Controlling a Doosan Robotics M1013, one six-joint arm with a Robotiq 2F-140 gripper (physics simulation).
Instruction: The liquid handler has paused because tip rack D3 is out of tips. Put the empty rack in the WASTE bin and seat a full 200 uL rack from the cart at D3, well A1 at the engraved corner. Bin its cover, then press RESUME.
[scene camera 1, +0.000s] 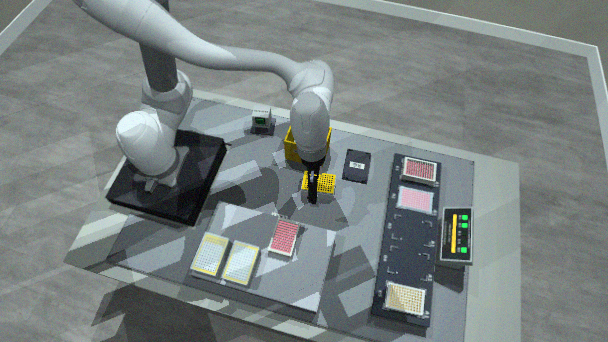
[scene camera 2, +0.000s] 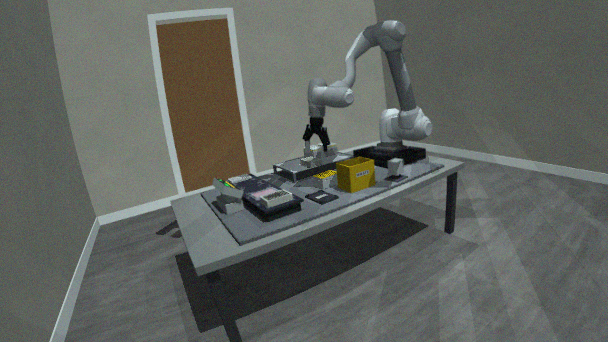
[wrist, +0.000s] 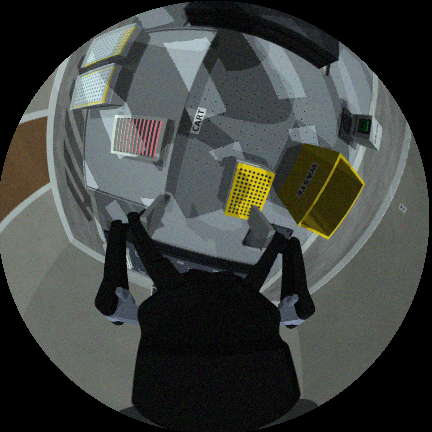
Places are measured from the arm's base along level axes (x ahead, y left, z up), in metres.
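Where they show: gripper, between the fingertips: (scene camera 1: 316, 189) (scene camera 2: 315, 155) (wrist: 207, 208); arm's base, origin of its link: (scene camera 1: 162, 164) (scene camera 2: 391, 148).
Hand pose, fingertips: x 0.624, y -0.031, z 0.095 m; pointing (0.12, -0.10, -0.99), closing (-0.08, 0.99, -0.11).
Each offset is from my fingertips to the top centre of the thing. "pt": to the spot under its first point. Level surfaces: height alone.
The empty yellow rack with dark holes @(0.000 m ahead, 0.079 m left, 0.096 m down) (scene camera 1: 326, 183) (scene camera 2: 327, 174) (wrist: 247, 187) stands on the table beside the yellow WASTE bin @(0.073 m back, 0.240 m left, 0.022 m down) (scene camera 1: 292, 150) (scene camera 2: 350, 180) (wrist: 320, 160). My gripper (scene camera 1: 312, 192) (scene camera 2: 316, 150) (wrist: 207, 208) is open and empty above the table; in the wrist view one fingertip overlaps the rack's near edge. Two pale racks with yellow edges @(0.306 m back, 0.287 m right, 0.026 m down) (scene camera 1: 210, 254) @(0.199 m back, 0.296 m right, 0.026 m down) (scene camera 1: 241, 262) (wrist: 109, 45) (wrist: 95, 86) stand on the cart @(0.140 m back, 0.232 m right, 0.091 m down) (scene camera 1: 300, 290) (wrist: 120, 172); whether they are covered is unclear. The deck @(0.101 m down) (scene camera 1: 411, 250) has bare nests between its racks. The box with a green face @(0.290 m back, 0.335 m left, 0.053 m down) (scene camera 1: 261, 120) (scene camera 2: 395, 166) (wrist: 364, 125) stands beyond the bin.
A red rack @(0.080 m back, 0.169 m right, 0.066 m down) (scene camera 1: 285, 236) (wrist: 137, 136) is on the cart. A dark block with a white label @(0.141 m ahead, 0.212 m left, 0.143 m down) (scene camera 1: 357, 172) (scene camera 2: 322, 196) lies between bin and deck. Red @(0.380 m ahead, 0.198 m left, 0.070 m down) (scene camera 1: 420, 170), pink @(0.374 m ahead, 0.074 m left, 0.087 m down) (scene camera 1: 416, 199) and tan @(0.356 m ahead, 0.298 m right, 0.087 m down) (scene camera 1: 406, 298) racks sit on the deck. A status panel @(pt 0.506 m ahead, 0.102 m right, 0.033 m down) (scene camera 1: 456, 245) stands beside it.
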